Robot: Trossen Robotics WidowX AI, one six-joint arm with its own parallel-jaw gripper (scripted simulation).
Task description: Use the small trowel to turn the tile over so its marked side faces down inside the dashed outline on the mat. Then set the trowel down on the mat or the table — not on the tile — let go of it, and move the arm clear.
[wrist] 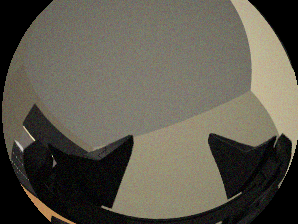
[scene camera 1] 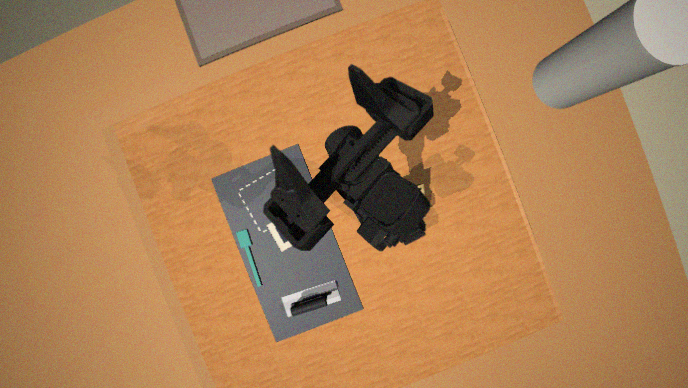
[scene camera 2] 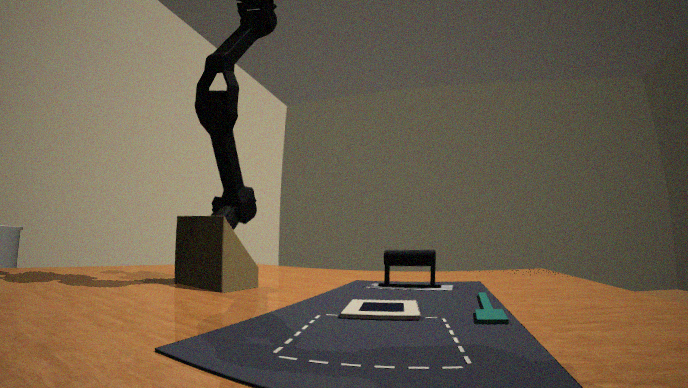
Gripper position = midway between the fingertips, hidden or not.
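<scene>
Scene camera 1 shows a dark grey mat (scene camera 1: 283, 273) and my gripper (scene camera 1: 314, 107), which is open and holds nothing. In the wrist view, the gripper is visible as well (wrist: 173, 139).
</scene>
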